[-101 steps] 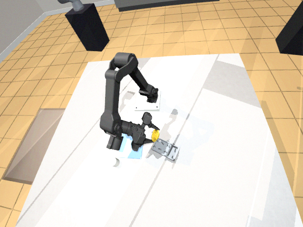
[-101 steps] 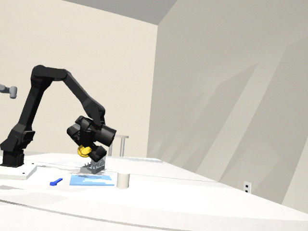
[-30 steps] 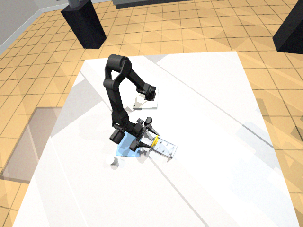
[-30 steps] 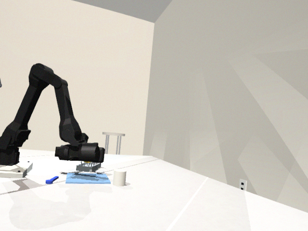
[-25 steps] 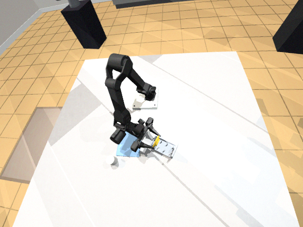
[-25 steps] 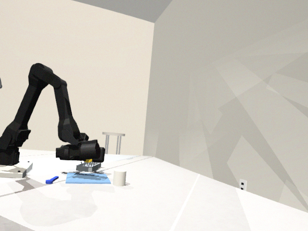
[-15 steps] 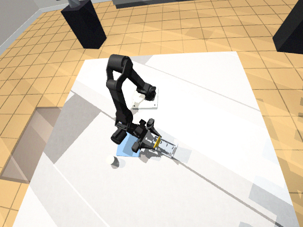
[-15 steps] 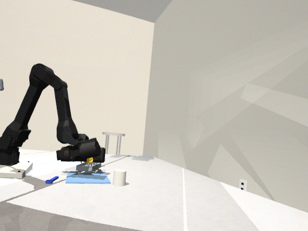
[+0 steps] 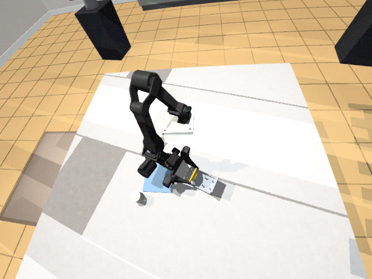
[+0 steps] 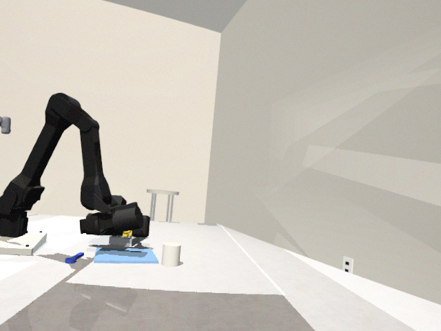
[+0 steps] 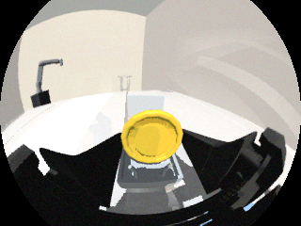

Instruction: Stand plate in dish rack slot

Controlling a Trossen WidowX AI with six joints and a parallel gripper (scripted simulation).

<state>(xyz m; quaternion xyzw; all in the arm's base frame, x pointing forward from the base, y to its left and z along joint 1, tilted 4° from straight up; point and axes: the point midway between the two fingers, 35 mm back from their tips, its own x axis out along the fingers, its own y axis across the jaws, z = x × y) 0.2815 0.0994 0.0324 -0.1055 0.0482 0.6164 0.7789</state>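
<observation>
Now: the yellow plate 1 cm to the right of my gripper tip. From my gripper tip the other things lie so: light blue mat (17 cm to the right, 5 cm below, 2 cm ahead); blue spoon (23 cm to the right, 9 cm behind, 5 cm below); grey dish rack (3 cm below, 2 cm to the left).
</observation>
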